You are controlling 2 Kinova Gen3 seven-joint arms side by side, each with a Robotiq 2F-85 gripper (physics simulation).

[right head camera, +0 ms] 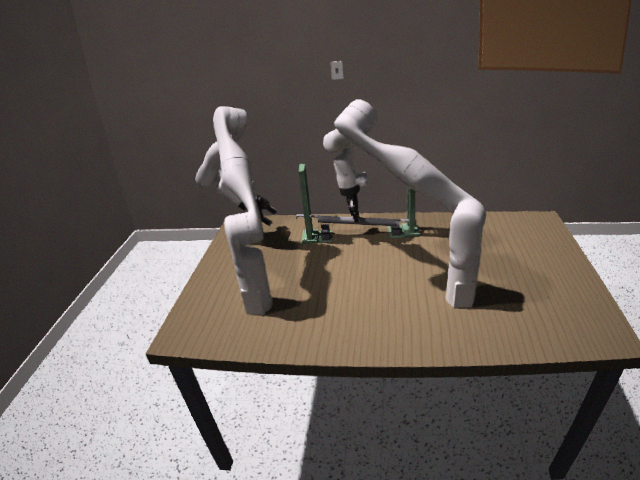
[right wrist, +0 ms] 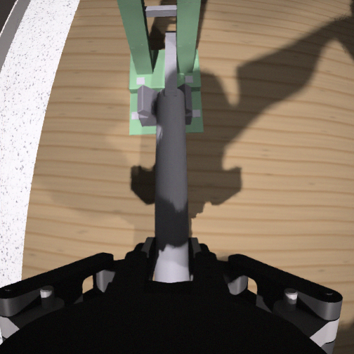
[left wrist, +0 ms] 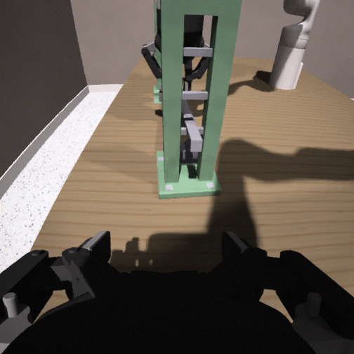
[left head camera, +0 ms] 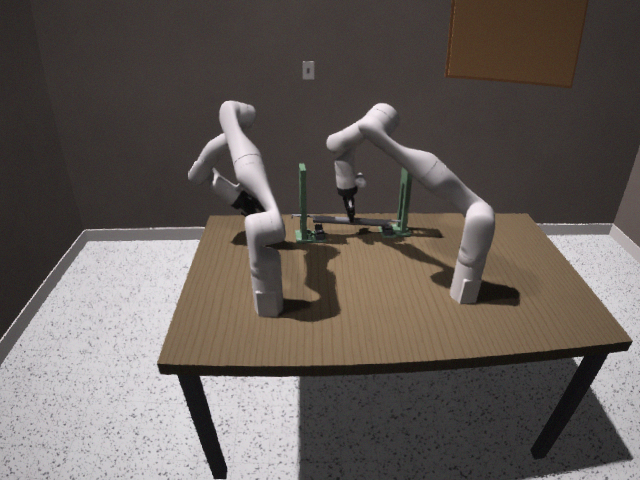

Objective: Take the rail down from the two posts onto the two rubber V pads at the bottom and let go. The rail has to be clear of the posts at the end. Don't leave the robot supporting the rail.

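Frame: origin at the left arm's base, x ahead, y left, z up, level; centimetres.
Seen in the pictures: left gripper, fingertip midpoint: (right head camera: 273,218); right gripper, fingertip midpoint: (right head camera: 357,220) (left head camera: 351,221); left arm's base, origin of the base link: (right head camera: 258,305) (left head camera: 269,307); right arm's base, origin of the base link: (right head camera: 460,298) (left head camera: 463,294).
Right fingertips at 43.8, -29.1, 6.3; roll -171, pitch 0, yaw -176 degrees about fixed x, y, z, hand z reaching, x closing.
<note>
Offsets run from my right fingertips to a thing's top centre, as dx, dy, dz. "spot": to the spot under its first point. Level surfaces: height alone.
The grey rail (left head camera: 374,222) (right head camera: 382,221) (right wrist: 171,175) is held above the pads, its right end looking lower than its left. Its thin ends reach between the legs of the left green post @(spot: -5.3, +18.9, +13.4) (left head camera: 302,196) (right head camera: 305,196) (left wrist: 171,100) and right green post @(+2.4, -18.1, +23.7) (left head camera: 404,201) (right head camera: 411,214) (right wrist: 187,35). My right gripper (left head camera: 351,221) (right head camera: 356,220) (right wrist: 171,248) is shut on the rail's middle. The V pads show as a left pad @(-1.1, +12.6, -2.1) (left head camera: 319,234) (right head camera: 325,235) and right pad @(+2.0, -14.8, -2.1) (left head camera: 386,230) (right head camera: 395,230) (right wrist: 147,106). My left gripper (right head camera: 272,216) (left wrist: 166,243) is open and empty, outside the left post.
Light crossbars (left wrist: 195,95) span the left post's legs at several heights. Both posts stand on green bases near the back edge of the wooden table @(dz -6.3) (left head camera: 372,310) (right head camera: 382,310). The left forearm hides the left gripper's fingertips in the left head camera. A wall rises behind the table.
</note>
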